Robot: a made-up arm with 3 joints.
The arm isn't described. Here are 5 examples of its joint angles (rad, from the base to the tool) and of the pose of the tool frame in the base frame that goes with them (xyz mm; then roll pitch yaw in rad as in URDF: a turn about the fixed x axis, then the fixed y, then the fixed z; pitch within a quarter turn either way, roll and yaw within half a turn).
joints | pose
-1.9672 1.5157 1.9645 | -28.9 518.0 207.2 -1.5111 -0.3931 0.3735
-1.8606 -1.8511 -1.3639 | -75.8 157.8 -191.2 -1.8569 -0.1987 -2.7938
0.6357 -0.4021 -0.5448 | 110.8 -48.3 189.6 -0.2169 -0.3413 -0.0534
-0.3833 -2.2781 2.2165 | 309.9 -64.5 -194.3 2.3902 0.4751 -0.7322
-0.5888 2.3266 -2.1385 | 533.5 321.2 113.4 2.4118 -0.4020 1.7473
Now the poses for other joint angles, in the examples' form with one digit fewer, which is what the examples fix.
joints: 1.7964 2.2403 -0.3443
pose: -100 -508 16 2.738 0.830 0.821
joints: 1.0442 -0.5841 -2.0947
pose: -31 4 77 -0.520 0.279 0.976
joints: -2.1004 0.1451 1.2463
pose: -14 287 261 -0.138 0.046 0.851
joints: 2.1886 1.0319 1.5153
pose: -368 -253 240 -1.031 0.048 2.552
